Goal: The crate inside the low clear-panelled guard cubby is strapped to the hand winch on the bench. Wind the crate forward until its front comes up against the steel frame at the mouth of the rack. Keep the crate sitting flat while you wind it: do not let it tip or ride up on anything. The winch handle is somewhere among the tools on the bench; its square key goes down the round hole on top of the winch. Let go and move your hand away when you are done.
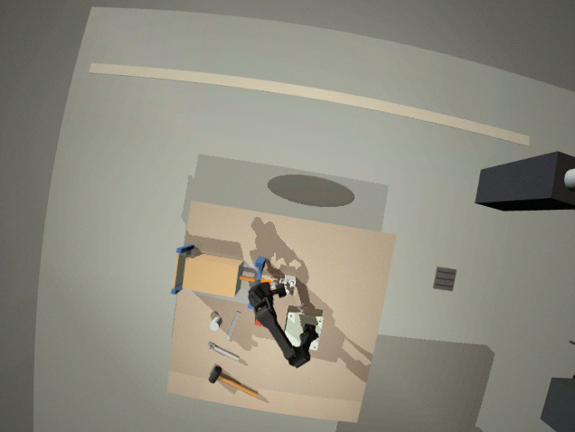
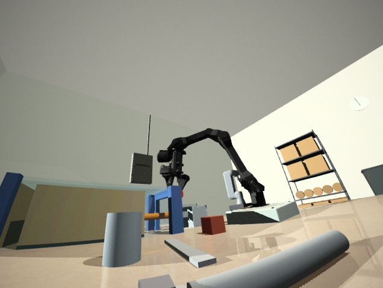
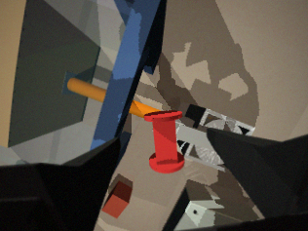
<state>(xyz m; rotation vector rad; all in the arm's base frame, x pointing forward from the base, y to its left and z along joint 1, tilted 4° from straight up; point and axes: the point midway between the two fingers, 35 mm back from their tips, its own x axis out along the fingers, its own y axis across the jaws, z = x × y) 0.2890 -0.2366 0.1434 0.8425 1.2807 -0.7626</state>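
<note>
My gripper tip is now 2 cm above the red knob. Round my gripper tip: winch crank handle 5 cm below, 4 cm behind; winch 13 cm below, 12 cm behind, 2 cm to the right; blue frame 6 cm ahead, 5 cm below.
</note>
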